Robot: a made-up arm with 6 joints. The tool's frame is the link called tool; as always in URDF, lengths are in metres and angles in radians. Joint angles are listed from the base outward.
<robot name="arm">
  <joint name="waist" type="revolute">
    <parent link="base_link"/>
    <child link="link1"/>
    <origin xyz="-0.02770 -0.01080 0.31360" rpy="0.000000 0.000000 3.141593"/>
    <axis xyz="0 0 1"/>
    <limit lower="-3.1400" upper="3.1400"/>
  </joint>
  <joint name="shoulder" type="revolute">
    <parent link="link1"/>
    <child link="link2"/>
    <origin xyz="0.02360 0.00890 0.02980" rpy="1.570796 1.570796 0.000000"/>
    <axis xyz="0 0 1"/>
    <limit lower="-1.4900" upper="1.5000"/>
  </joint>
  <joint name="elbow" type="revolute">
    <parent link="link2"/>
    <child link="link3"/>
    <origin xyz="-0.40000 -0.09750 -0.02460" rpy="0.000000 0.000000 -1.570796"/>
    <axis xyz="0 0 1"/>
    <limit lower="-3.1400" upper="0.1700"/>
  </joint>
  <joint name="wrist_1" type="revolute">
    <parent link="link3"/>
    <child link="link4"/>
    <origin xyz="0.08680 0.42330 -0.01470" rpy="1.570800 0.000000 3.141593"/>
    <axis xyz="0 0 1"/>
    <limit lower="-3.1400" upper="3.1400"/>
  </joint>
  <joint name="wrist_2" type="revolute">
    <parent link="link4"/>
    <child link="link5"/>
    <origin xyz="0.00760 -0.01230 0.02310" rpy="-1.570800 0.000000 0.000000"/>
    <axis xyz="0 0 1"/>
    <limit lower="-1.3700" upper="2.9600"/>
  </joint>
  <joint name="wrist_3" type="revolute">
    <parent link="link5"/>
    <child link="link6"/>
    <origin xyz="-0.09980 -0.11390 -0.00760" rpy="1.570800 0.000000 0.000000"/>
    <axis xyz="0 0 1"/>
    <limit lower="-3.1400" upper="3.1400"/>
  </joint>
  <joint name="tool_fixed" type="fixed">
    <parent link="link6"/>
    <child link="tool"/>
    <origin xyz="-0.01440 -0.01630 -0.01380" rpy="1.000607 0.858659 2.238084"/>
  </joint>
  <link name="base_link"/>
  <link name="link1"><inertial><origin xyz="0.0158 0.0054 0.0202"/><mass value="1.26"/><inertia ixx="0.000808" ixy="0" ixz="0" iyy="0.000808" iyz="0" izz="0.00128"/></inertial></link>
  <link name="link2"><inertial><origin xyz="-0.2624 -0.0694 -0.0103"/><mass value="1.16"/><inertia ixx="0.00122" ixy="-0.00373" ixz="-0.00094" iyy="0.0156" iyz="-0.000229" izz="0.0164"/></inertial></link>
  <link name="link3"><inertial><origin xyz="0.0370 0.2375 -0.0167"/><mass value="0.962"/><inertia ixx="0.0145" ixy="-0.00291" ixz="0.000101" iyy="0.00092" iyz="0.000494" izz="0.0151"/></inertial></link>
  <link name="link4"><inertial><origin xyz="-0.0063 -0.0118 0.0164"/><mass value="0.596"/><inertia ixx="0.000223" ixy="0" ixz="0" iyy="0.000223" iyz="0" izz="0.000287"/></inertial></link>
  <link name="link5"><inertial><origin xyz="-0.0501 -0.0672 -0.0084"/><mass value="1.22"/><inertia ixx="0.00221" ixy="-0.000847" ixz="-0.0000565" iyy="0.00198" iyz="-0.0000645" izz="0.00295"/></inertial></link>
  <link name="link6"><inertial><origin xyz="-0.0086 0.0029 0.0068"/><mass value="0.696"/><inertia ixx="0.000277" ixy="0" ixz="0" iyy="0.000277" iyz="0" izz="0.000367"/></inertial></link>
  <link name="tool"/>
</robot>
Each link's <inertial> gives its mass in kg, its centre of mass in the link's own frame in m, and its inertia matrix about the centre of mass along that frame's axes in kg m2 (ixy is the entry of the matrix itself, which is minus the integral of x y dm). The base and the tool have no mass. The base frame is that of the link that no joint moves.
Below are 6 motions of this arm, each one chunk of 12 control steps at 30 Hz.
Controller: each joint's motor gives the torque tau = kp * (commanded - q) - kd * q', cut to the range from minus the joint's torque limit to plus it. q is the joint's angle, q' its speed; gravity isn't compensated. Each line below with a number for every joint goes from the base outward.
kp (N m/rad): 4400 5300 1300 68 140 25
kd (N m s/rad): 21 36 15 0.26 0.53 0.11
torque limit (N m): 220 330 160 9 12 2.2
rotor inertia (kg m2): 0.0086 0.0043 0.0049 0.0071 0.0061 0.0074
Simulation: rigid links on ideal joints. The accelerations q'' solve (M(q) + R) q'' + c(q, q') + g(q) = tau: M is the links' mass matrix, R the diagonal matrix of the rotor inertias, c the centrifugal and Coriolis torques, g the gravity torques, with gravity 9.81 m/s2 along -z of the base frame. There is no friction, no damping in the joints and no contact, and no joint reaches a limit. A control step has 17 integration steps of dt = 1/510 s. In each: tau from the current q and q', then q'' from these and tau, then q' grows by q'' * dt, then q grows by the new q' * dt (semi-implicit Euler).
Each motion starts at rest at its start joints. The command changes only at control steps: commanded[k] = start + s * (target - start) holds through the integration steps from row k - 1 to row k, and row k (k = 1, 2, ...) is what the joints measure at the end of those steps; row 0 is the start. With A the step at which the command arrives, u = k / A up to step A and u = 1 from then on. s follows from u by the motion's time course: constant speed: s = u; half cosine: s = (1 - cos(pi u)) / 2; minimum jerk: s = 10 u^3 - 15 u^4 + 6 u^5; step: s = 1 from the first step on.
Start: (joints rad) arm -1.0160 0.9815 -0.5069 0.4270 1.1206 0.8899
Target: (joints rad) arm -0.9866 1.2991 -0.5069 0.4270 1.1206 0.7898
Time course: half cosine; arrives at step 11
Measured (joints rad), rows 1 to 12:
1: -1.0154 0.9919 -0.5099 0.4305 1.1023 0.8860
2: -1.0135 1.0119 -0.5143 0.4257 1.0954 0.8759
3: -1.0108 1.0436 -0.5136 0.4307 1.0945 0.8655
4: -1.0075 1.0835 -0.5097 0.4318 1.0984 0.8540
5: -1.0038 1.1278 -0.5074 0.4304 1.0995 0.8396
6: -0.9999 1.1731 -0.5083 0.4312 1.0976 0.8247
7: -0.9960 1.2157 -0.5100 0.4298 1.0970 0.8113
8: -0.9926 1.2527 -0.5105 0.4286 1.0994 0.8003
9: -0.9897 1.2807 -0.5100 0.4284 1.1045 0.7924
10: -0.9877 1.2975 -0.5100 0.4275 1.1086 0.7882
11: -0.9868 1.3016 -0.5114 0.4262 1.1110 0.7878
12: -0.9866 1.3003 -0.5140 0.4271 1.1077 0.7888

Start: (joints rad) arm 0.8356 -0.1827 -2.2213 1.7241 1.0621 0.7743
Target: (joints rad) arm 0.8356 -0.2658 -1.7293 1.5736 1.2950 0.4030
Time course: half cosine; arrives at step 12
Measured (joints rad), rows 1 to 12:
1: 0.8357 -0.1844 -2.2117 1.7153 1.0735 0.7674
2: 0.8361 -0.1879 -2.1864 1.7052 1.0894 0.7442
3: 0.8361 -0.1937 -2.1459 1.6864 1.1078 0.7084
4: 0.8362 -0.2013 -2.0926 1.6639 1.1346 0.6681
5: 0.8363 -0.2104 -2.0305 1.6406 1.1655 0.6227
6: 0.8360 -0.2206 -1.9642 1.6155 1.1962 0.5728
7: 0.8356 -0.2309 -1.8983 1.5931 1.2269 0.5250
8: 0.8354 -0.2407 -1.8372 1.5737 1.2557 0.4827
9: 0.8352 -0.2492 -1.7851 1.5578 1.2782 0.4468
10: 0.8352 -0.2557 -1.7454 1.5468 1.2933 0.4207
11: 0.8353 -0.2598 -1.7208 1.5417 1.3011 0.4069
12: 0.8355 -0.2613 -1.7131 1.5432 1.3001 0.4054

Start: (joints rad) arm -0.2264 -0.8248 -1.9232 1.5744 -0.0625 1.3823
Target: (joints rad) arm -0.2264 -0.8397 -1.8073 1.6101 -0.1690 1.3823
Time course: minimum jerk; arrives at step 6
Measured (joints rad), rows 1 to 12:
1: -0.2264 -0.8272 -1.9178 1.5841 -0.0812 1.3827
2: -0.2265 -0.8308 -1.9001 1.5820 -0.1092 1.3823
3: -0.2265 -0.8351 -1.8674 1.5912 -0.1427 1.3801
4: -0.2261 -0.8372 -1.8282 1.6207 -0.1752 1.3811
5: -0.2257 -0.8362 -1.7987 1.6472 -0.1819 1.3842
6: -0.2256 -0.8353 -1.7902 1.6542 -0.1739 1.3855
7: -0.2261 -0.8382 -1.7964 1.6317 -0.1760 1.3845
8: -0.2267 -0.8425 -1.8066 1.6042 -0.1831 1.3806
9: -0.2270 -0.8441 -1.8117 1.5974 -0.1822 1.3792
10: -0.2266 -0.8422 -1.8084 1.6113 -0.1796 1.3822
11: -0.2262 -0.8394 -1.8014 1.6295 -0.1782 1.3839
12: -0.2260 -0.8382 -1.7977 1.6355 -0.1771 1.3835

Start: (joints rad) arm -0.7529 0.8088 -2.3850 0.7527 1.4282 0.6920
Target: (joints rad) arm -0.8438 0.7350 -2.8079 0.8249 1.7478 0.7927
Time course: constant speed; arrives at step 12
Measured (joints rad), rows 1 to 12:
1: -0.7610 0.8102 -2.4017 0.7537 1.4909 0.7033
2: -0.7703 0.8052 -2.4319 0.7334 1.5110 0.7213
3: -0.7809 0.7949 -2.4761 0.7445 1.5149 0.7247
4: -0.7878 0.7829 -2.5235 0.7685 1.5429 0.7261
5: -0.7922 0.7754 -2.5632 0.7960 1.5720 0.7371
6: -0.7990 0.7718 -2.5940 0.8014 1.6063 0.7459
7: -0.8083 0.7688 -2.6223 0.7792 1.6358 0.7547
8: -0.8182 0.7642 -2.6540 0.7674 1.6589 0.7671
9: -0.8254 0.7568 -2.6911 0.7796 1.6848 0.7753
10: -0.8310 0.7485 -2.7310 0.8084 1.7121 0.7795
11: -0.8377 0.7409 -2.7698 0.8273 1.7390 0.7866
12: -0.8462 0.7348 -2.8054 0.8234 1.7657 0.7967

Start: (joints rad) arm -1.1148 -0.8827 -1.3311 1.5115 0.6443 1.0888
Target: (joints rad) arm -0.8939 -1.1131 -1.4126 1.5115 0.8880 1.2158
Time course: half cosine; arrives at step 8
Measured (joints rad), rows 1 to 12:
1: -1.1065 -0.8926 -1.3228 1.5101 0.6599 1.0964
2: -1.0822 -0.9171 -1.3215 1.5114 0.7055 1.1190
3: -1.0467 -0.9584 -1.3386 1.5117 0.7577 1.1447
4: -1.0055 -1.0085 -1.3696 1.5127 0.7987 1.1647
5: -0.9642 -1.0566 -1.3984 1.5175 0.8399 1.1856
6: -0.9286 -1.0936 -1.4151 1.5200 0.8735 1.2078
7: -0.9038 -1.1148 -1.4203 1.5165 0.8895 1.2192
8: -0.8944 -1.1187 -1.4184 1.5155 0.8919 1.2177
9: -0.8938 -1.1143 -1.4098 1.5080 0.8905 1.2156
10: -0.8937 -1.1117 -1.4006 1.4994 0.8905 1.2194
11: -0.8938 -1.1122 -1.4006 1.5030 0.8913 1.2206
12: -0.8939 -1.1144 -1.4067 1.5085 0.8914 1.2171

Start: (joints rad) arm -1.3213 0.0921 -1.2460 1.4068 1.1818 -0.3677
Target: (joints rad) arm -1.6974 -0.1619 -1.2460 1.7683 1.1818 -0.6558
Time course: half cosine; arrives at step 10
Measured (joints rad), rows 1 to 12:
1: -1.3326 0.0876 -1.2363 1.4133 1.1912 -0.3753
2: -1.3659 0.0697 -1.2236 1.4127 1.1909 -0.3977
3: -1.4152 0.0389 -1.2240 1.4529 1.1676 -0.4341
4: -1.4707 -0.0011 -1.2344 1.5299 1.1627 -0.4791
5: -1.5286 -0.0443 -1.2437 1.6001 1.1724 -0.5297
6: -1.5865 -0.0837 -1.2457 1.6559 1.1663 -0.5759
7: -1.6375 -0.1169 -1.2422 1.6944 1.1566 -0.6103
8: -1.6746 -0.1423 -1.2387 1.7279 1.1619 -0.6377
9: -1.6956 -0.1580 -1.2393 1.7558 1.1721 -0.6567
10: -1.6997 -0.1619 -1.2422 1.7677 1.1768 -0.6593
11: -1.6964 -0.1597 -1.2392 1.7591 1.1841 -0.6528
12: -1.6968 -0.1580 -1.2320 1.7433 1.1813 -0.6527

